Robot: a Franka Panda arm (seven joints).
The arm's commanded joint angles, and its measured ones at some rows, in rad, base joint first. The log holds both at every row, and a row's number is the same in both.
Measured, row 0:
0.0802, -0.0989, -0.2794, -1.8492, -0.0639, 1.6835, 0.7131
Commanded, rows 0 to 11:
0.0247, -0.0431, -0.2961, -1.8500, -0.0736, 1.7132, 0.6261
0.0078, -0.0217, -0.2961, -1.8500, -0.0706, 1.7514, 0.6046
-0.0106, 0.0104, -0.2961, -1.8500, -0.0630, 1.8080, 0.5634
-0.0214, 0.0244, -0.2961, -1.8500, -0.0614, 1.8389, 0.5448
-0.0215, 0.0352, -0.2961, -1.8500, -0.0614, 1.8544, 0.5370
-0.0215, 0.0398, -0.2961, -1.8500, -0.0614, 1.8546, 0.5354
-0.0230, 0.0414, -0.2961, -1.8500, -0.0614, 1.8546, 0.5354
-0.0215, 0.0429, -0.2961, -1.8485, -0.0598, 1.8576, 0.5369
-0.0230, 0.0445, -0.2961, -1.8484, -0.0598, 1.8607, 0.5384
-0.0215, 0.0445, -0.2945, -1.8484, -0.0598, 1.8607, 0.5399
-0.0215, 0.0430, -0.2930, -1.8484, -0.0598, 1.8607, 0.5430
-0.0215, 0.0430, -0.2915, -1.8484, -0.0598, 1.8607, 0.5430
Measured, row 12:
-0.0106, 0.0516, -0.3070, -1.8555, -0.0637, 1.8586, 0.5526
